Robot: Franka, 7 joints.
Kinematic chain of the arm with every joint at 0, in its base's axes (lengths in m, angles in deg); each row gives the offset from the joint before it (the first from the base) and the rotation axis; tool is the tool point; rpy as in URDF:
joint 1: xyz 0 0 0.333 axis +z
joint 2: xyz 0 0 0 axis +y
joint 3: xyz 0 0 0.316 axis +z
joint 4: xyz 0.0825 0 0 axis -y
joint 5: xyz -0.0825 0 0.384 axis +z
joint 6: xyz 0 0 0 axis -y
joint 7: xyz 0.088 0 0 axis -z
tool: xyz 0 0 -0.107 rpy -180 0 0
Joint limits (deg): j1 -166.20..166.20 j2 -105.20..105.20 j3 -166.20..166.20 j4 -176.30..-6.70 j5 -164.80..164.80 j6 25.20..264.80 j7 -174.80..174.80
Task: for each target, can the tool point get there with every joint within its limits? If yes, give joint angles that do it. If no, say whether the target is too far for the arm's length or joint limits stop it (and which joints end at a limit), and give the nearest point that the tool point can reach.
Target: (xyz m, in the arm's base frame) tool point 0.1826 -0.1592 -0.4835
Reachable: no: joint limits stop it (at a limit: joint 2) | nearest point 0.1885 -0.1643 -0.3597 | short by 0.124 m
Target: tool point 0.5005 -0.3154 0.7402
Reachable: yes | joints -41.56 23.79 -3.57 -45.90 60.19 59.22 -69.99
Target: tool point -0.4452 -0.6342 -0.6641
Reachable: no: too far | nearest point -0.3177 -0.4526 -0.2873 | short by 0.437 m
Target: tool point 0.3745 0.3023 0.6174
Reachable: yes | joints -44.67 -61.04 54.32 -125.29 93.01 116.85 -69.10
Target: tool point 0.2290 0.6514 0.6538
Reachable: yes | joints 125.65 48.56 -84.29 -74.88 -57.74 123.25 -94.14
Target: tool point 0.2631 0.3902 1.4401
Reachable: no: too far | nearest point 0.1876 0.2783 1.1225 | short by 0.345 m
